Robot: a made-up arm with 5 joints.
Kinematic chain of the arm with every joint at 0, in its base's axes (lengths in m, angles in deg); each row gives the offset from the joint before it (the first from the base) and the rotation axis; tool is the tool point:
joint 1: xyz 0 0 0.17 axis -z
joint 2: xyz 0.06 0 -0.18 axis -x
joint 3: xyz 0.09 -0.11 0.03 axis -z
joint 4: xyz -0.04 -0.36 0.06 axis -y
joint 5: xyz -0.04 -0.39 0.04 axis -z
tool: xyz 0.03 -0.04 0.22
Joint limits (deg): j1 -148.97..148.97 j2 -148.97..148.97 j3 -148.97..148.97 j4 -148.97..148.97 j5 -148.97..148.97
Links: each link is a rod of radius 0.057 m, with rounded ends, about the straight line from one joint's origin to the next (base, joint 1, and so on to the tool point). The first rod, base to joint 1, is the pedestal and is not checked.
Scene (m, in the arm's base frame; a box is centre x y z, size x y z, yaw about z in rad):
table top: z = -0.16
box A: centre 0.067 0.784 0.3 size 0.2 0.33 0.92 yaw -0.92
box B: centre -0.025 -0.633 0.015 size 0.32 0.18 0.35 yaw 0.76
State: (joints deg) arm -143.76 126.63 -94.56 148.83 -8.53
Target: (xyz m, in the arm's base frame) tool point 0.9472 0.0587 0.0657
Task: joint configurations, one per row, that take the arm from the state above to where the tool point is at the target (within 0.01 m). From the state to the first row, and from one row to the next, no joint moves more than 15 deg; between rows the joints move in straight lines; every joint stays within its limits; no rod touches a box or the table.
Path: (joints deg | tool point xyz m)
1: -130.20 126.10 -81.21 148.86 -17.79 | -0.6758 0.5981 0.3927
2: -116.64 125.58 -67.85 148.89 -27.06 | -0.5577 0.6127 0.5264
3: -103.08 125.05 -54.50 148.91 -36.32 | -0.4408 0.5826 0.6379
4: -89.51 124.53 -41.14 148.94 -45.59 | -0.3437 0.5134 0.7213
5: -75.95 124.00 -27.79 148.97 -54.85 | -0.2805 0.4181 0.7721
6: -75.91 110.15 -27.17 148.97 -50.05 | -0.0914 0.3645 0.8441
7: -75.87 96.31 -26.55 148.97 -45.25 | 0.1101 0.3077 0.8673
8: -75.83 82.46 -25.93 148.97 -40.45 | 0.3127 0.2506 0.8394
9: -75.79 68.61 -25.31 148.97 -35.65 | 0.5040 0.1961 0.7613
10: -75.74 54.76 -24.69 148.97 -30.85 | 0.6726 0.1471 0.6369
11: -75.70 40.91 -24.07 148.97 -26.05 | 0.8080 0.1065 0.4730
12: -75.66 27.06 -23.45 148.97 -21.25 | 0.9016 0.0765 0.2788
13: -75.62 13.22 -22.83 148.97 -16.45 | 0.9472 0.0587 0.0658

